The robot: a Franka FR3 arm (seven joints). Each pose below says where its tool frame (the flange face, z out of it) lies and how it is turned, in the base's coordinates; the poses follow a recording.
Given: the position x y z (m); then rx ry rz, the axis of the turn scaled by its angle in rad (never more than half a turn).
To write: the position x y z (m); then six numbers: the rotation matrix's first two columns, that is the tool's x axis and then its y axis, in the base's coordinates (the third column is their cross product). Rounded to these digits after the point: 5 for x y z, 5 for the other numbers.
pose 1, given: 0.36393, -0.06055, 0.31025, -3.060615, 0.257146, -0.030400
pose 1, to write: 0.36393, -0.06055, 0.31025, 0.98580, -0.16733, 0.01384, -0.16594, -0.98355, -0.07139
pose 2, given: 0.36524, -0.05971, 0.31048, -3.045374, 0.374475, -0.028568
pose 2, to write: 0.36524, -0.05971, 0.31048, 0.97008, -0.24260, 0.00954, -0.24124, -0.96758, -0.07480
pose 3, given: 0.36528, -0.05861, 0.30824, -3.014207, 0.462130, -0.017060
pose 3, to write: 0.36528, -0.05861, 0.30824, 0.95410, -0.29946, -0.00290, -0.29843, -0.94993, -0.09262
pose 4, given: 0.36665, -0.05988, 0.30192, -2.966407, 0.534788, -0.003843
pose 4, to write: 0.36665, -0.05988, 0.30192, 0.93730, -0.34796, -0.02004, -0.34764, -0.92920, -0.12545
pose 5, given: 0.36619, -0.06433, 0.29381, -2.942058, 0.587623, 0.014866
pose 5, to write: 0.36619, -0.06433, 0.29381, 0.92361, -0.38152, -0.03727, -0.38291, -0.91368, -0.13626
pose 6, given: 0.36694, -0.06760, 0.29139, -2.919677, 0.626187, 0.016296
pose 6, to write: 0.36694, -0.06760, 0.29139, 0.91252, -0.40675, -0.04308, -0.40844, -0.90052, -0.14913
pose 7, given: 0.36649, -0.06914, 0.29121, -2.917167, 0.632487, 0.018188
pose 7, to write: 0.36649, -0.06914, 0.29121, 0.91068, -0.41066, -0.04488, -0.41256, -0.89852, -0.14984
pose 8, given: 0.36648, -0.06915, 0.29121, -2.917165, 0.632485, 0.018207
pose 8, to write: 0.36648, -0.06915, 0.29121, 0.91068, -0.41066, -0.04489, -0.41256, -0.89852, -0.14984
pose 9, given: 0.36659, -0.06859, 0.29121, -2.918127, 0.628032, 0.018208
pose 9, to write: 0.36659, -0.06859, 0.29121, 0.91193, -0.40790, -0.04467, -0.40980, -0.89977, -0.14991
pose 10, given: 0.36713, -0.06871, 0.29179, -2.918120, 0.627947, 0.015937
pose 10, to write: 0.36713, -0.06871, 0.29179, 0.91197, -0.40797, -0.04319, -0.40963, -0.89979, -0.15027
